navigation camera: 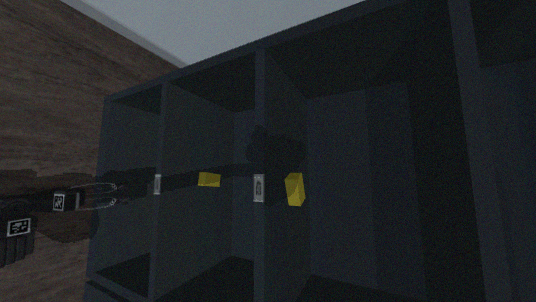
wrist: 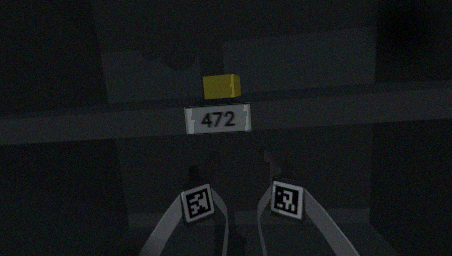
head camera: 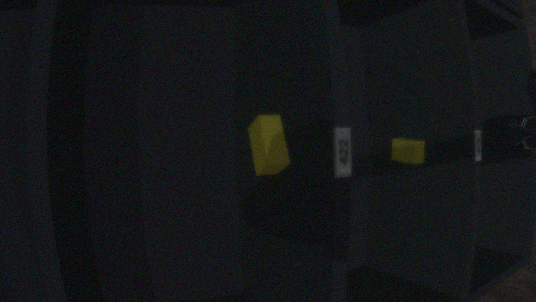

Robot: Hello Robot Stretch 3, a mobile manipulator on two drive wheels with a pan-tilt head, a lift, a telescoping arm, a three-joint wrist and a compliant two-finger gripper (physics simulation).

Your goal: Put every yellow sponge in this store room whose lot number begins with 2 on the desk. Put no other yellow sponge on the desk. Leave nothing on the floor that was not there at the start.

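Places are measured from the robot's base along level axes (x ahead, y left, z up), in centimetres.
Pixels of known places: gripper, fingertip midpoint: (navigation camera: 131,192) (head camera: 506,135).
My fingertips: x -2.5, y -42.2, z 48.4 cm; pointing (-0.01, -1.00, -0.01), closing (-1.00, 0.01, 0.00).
For each thing: its top centre in the pictures, then the offset to it from my fingertips. "*": a spot on its surface instead. Level surfaces: height alone.
- second yellow sponge, top centre: (head camera: 257,145) (navigation camera: 301,189) dx -0.1, dy -27.1, dz +55.1 cm
- label, surface spot: (head camera: 343,152) (navigation camera: 258,187) * dx +2.2, dy -7.5, dz +49.0 cm
- Brown wooden floor, surface height: dz -48.4 cm
A yellow sponge (head camera: 408,151) (navigation camera: 209,179) (wrist: 221,86) lies in a dark shelf compartment. In the wrist view it is just behind a board edge with a white label (wrist: 218,119) that reads 472. A second yellow sponge (head camera: 270,145) (navigation camera: 295,189) lies in the neighbouring compartment, behind a label (head camera: 343,152) (navigation camera: 258,188) too blurred to read surely. My gripper (head camera: 518,132) (navigation camera: 119,195) (wrist: 240,167) is partly open and empty, its fingers apart. It is short of the 472 board edge and away from both sponges. No lot number is legible on the sponges. The desk does not show.
The dark shelf unit (head camera: 341,225) (navigation camera: 260,75) (wrist: 325,112) has several compartments divided by boards. Another label (head camera: 477,145) (navigation camera: 157,184) is on the board nearest the gripper. Brown wooden floor (navigation camera: 45,90) and a pale wall (navigation camera: 200,25) show beside the unit. Shadows fall across the shelves.
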